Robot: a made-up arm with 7 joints.
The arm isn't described. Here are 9 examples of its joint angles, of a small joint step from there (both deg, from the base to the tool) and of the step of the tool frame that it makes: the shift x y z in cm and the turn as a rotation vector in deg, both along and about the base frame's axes.
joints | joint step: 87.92 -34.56 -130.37 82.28 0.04 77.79 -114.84 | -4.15 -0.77 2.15 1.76 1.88 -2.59 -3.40
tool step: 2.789 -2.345 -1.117 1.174 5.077 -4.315
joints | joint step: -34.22 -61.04 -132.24 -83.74 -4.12 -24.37 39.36 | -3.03 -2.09 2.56 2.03 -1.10 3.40 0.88
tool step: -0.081 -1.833 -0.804 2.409 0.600 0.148
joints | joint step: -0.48 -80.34 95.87 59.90 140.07 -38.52 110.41 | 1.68 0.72 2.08 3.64 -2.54 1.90 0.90
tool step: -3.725 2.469 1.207 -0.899 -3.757 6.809
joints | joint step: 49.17 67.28 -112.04 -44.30 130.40 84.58 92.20 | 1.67 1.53 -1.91 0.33 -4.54 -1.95 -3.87
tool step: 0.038 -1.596 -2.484 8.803 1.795 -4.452
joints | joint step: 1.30 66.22 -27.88 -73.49 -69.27 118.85 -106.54 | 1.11 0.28 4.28 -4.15 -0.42 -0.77 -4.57
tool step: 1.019 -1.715 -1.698 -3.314 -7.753 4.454
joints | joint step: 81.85 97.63 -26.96 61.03 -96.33 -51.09 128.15 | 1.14 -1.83 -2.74 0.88 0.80 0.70 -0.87
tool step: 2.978 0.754 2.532 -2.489 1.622 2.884
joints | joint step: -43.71 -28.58 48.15 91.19 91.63 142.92 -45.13 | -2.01 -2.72 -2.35 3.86 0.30 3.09 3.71
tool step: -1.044 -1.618 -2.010 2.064 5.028 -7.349
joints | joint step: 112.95 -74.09 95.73 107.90 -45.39 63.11 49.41 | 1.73 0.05 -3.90 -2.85 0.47 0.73 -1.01
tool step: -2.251 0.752 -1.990 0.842 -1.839 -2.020
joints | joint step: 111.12 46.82 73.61 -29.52 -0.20 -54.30 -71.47 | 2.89 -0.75 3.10 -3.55 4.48 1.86 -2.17
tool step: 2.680 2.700 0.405 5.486 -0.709 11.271
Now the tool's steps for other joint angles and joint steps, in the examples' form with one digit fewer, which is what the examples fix.
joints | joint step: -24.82 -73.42 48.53 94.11 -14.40 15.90 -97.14 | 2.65 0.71 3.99 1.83 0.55 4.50 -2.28
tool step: 0.17 5.01 2.47 5.99 -4.67 3.19
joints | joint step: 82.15 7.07 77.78 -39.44 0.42 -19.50 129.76 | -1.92 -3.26 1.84 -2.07 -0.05 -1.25 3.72
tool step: 1.18 3.58 -0.33 -6.29 2.16 1.30
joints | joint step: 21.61 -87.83 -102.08 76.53 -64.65 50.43 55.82 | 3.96 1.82 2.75 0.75 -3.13 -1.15 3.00
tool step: 0.48 5.10 0.01 1.22 -0.91 4.47
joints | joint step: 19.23 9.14 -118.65 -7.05 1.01 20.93 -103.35 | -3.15 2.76 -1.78 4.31 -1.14 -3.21 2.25
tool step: -3.84 -3.55 0.32 8.04 -6.18 -4.09
